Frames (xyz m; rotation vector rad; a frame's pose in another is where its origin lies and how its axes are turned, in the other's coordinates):
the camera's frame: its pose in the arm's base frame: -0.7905 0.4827 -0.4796 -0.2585 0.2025 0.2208
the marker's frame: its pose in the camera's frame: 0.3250 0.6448 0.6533 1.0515 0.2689 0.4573
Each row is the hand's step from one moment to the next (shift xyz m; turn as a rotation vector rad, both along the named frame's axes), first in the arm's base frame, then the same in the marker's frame.
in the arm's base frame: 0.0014 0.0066 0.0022 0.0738 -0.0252 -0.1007
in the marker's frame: 0.0044 0.0054 -0.0013 0.0682 -0.1072 0.0090
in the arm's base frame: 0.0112 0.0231 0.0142 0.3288 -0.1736 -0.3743
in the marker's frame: 0.0181 0.0229 0.0032 0.2429 -0.4549 0.1113
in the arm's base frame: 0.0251 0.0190 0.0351 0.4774 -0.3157 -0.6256
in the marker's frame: 0.0192 0.0345 0.0257 0.3382 -0.7628 0.1508
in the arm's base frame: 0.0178 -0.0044 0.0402 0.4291 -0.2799 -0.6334
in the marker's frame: -0.0022 0.0261 0.0356 0.3281 -0.7395 0.0957
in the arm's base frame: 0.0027 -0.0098 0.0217 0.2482 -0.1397 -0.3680
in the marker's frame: -0.0108 0.0109 0.0184 0.2041 -0.4160 0.0431
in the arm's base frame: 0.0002 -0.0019 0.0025 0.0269 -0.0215 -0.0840
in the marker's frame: -0.0018 0.0008 0.0024 0.0316 -0.0837 -0.0155
